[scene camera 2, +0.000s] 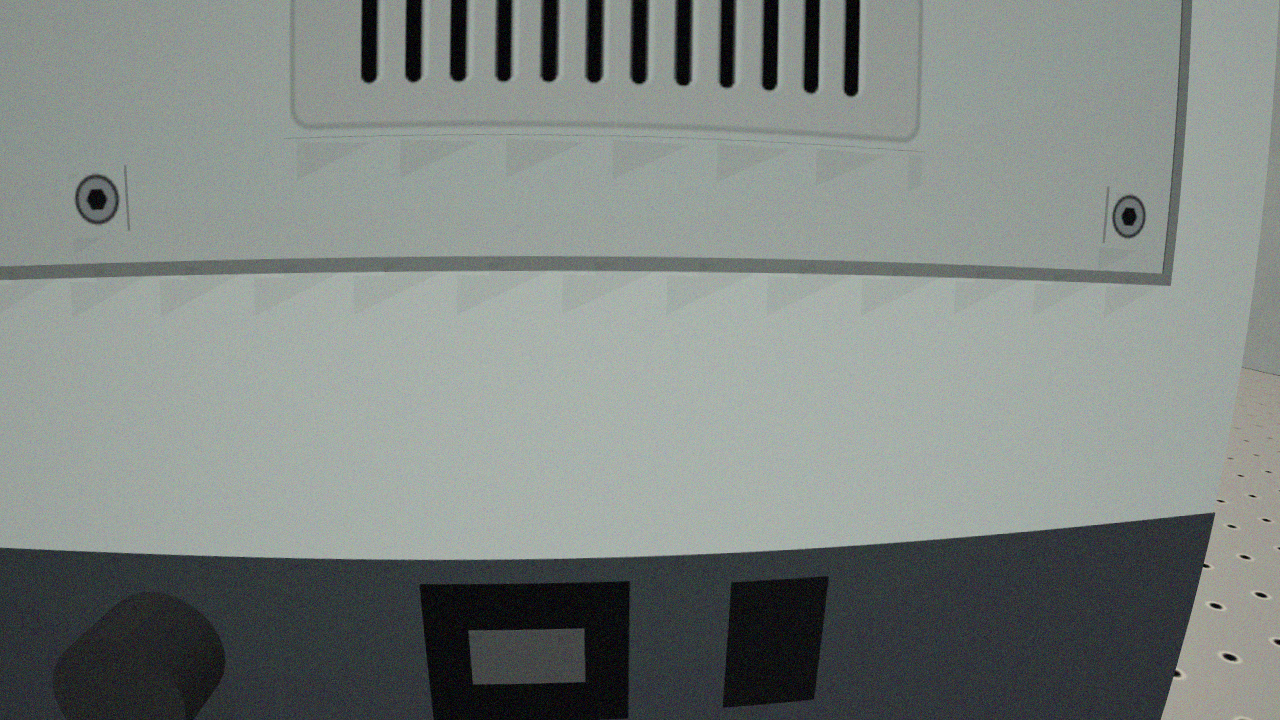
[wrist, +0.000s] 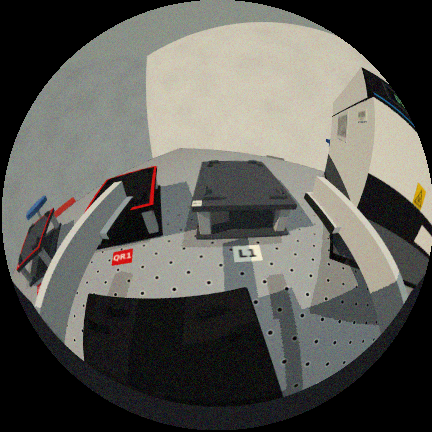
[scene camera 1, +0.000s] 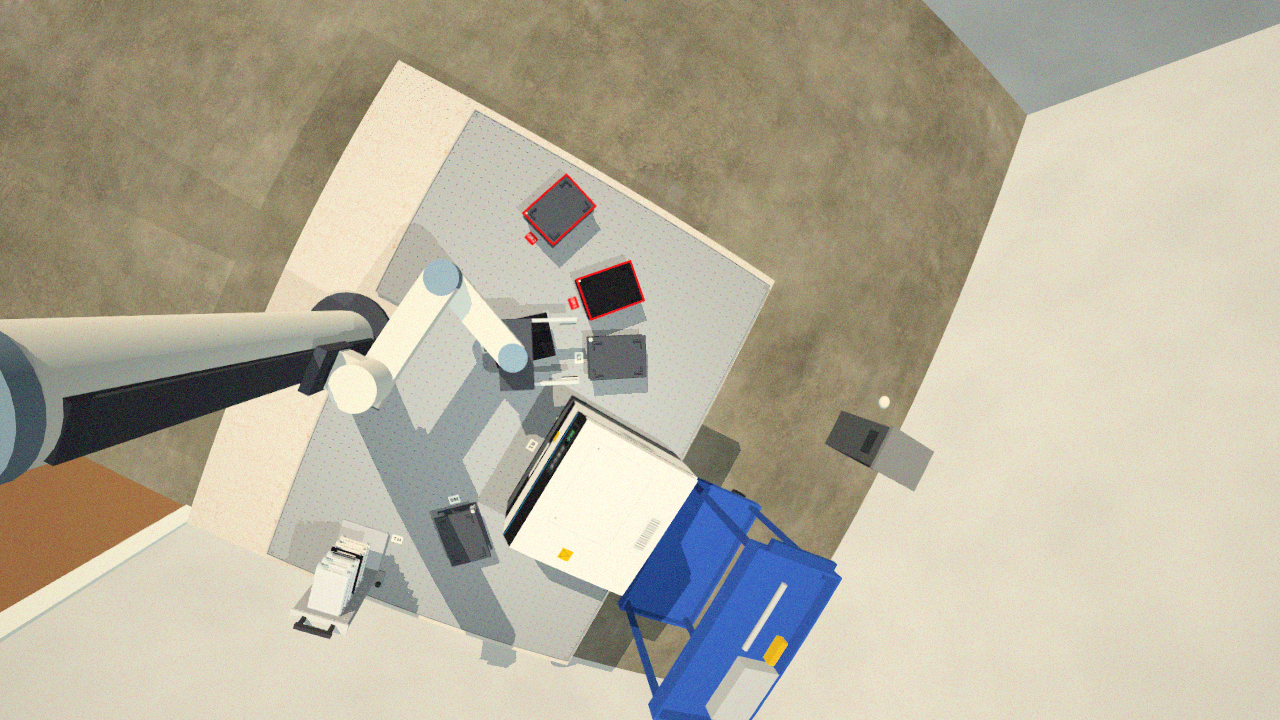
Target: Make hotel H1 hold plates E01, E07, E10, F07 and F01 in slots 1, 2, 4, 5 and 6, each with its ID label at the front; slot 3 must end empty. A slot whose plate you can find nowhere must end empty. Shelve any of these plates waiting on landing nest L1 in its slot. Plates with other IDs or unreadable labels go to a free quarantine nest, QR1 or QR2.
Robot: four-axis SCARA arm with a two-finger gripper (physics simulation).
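Places are measured from the arm's base along level axes (x left, y back, z up), in centimetres.
Where they show: gripper, fingertip midpoint: (wrist: pixel 219 184) (scene camera 1: pixel 577 350); arm's base, link origin: (scene camera 1: pixel 350 337).
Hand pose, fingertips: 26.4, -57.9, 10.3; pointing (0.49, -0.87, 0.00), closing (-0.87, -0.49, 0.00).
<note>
Each offset is from my fingertips to the centre of the thing, as dx, dy, dz. "*": to the spot under its first point.
My gripper (scene camera 1: pixel 576 350) (wrist: pixel 219 184) is open and empty. Its long fingers stand wide apart, pointing toward landing nest L1 @[+3.2, -11.6, -6.2] (scene camera 1: pixel 617 356) (wrist: pixel 240 186). L1 is dark grey, with bare corner brackets on top and no plate showing. A rack with a handle, which looks like hotel H1 @[* -79.6, +26.4, -8.3] (scene camera 1: pixel 379 544), stands at the lower left in scene camera 1. Pale plate-like layers show in it, but slots and IDs cannot be read. Red-edged nest QR1 @[+18.9, -0.9, -6.3] (scene camera 1: pixel 610 289) (wrist: pixel 135 186) has a black top; I cannot tell whether it bears a plate. The farther red-edged nest @[+31.6, +21.9, -6.2] (scene camera 1: pixel 559 210) (wrist: pixel 36 239) shows corner brackets.
A black-topped unit @[-4.7, +14.3, -6.0] (scene camera 1: pixel 542 336) (wrist: pixel 175 345) lies below my gripper. A white instrument @[-33.0, -23.0, +3.3] (scene camera 1: pixel 599 505) (wrist: pixel 352 145) stands close to the right finger. Another dark nest @[-64.6, +4.8, -6.2] (scene camera 1: pixel 462 534) stands between it and the rack. A blue cart (scene camera 1: pixel 760 582) stands beyond the table. Scene camera 2 shows a pale housing @[* -27.5, -42.3, +0.6] (scene camera 2: pixel 581 402).
</note>
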